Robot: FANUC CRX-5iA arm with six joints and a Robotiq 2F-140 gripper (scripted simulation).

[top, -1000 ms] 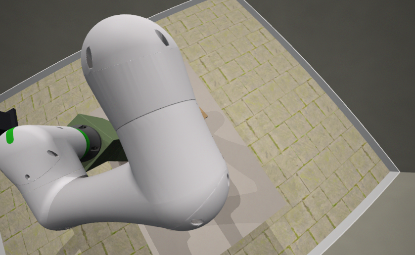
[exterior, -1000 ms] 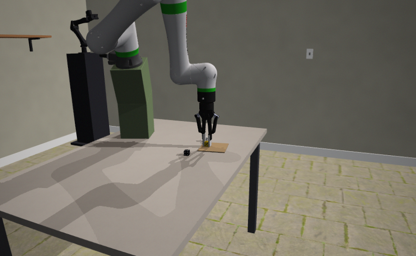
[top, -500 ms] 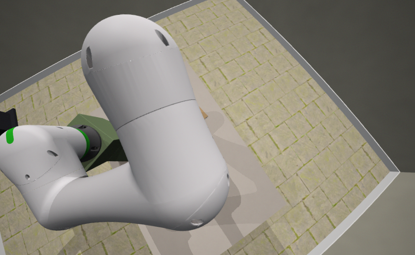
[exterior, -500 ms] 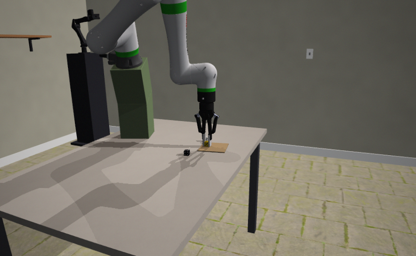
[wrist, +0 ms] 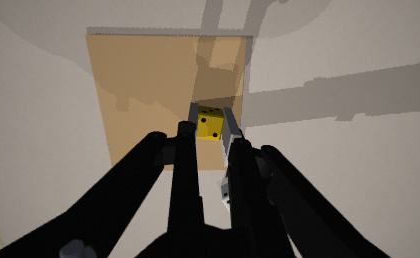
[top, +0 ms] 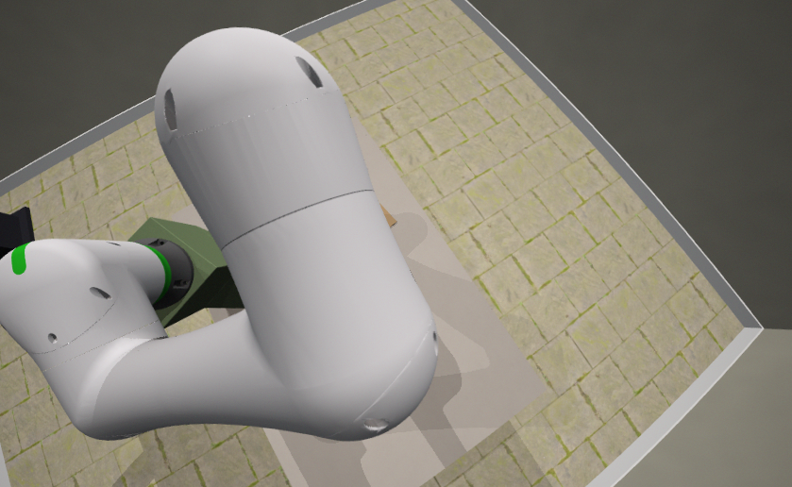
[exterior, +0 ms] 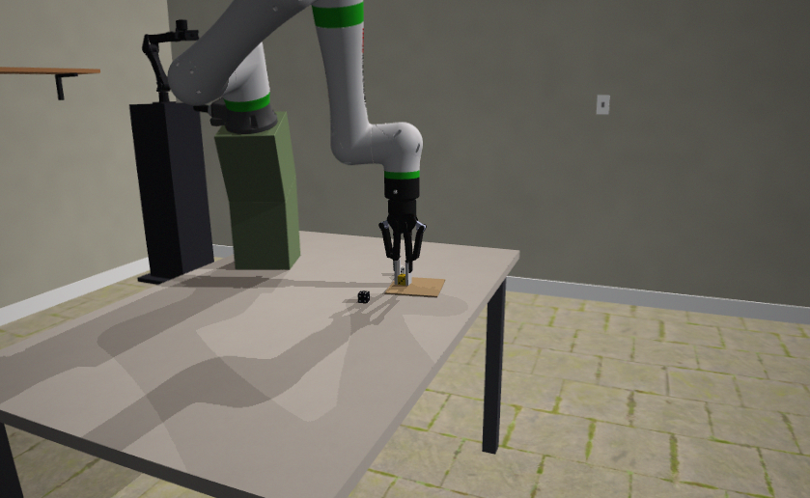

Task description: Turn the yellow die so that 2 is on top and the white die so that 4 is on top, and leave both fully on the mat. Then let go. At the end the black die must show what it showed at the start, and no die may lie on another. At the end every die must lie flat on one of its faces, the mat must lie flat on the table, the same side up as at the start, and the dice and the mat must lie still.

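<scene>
Right now the yellow die is 2 cm below my hand. Also, from my hand: tan mat 4 cm ahead, 4 cm below; then white die 5 cm behind, 9 cm to the left, 3 cm below; then black die 4 cm behind, 15 cm to the right, 3 cm below.
</scene>
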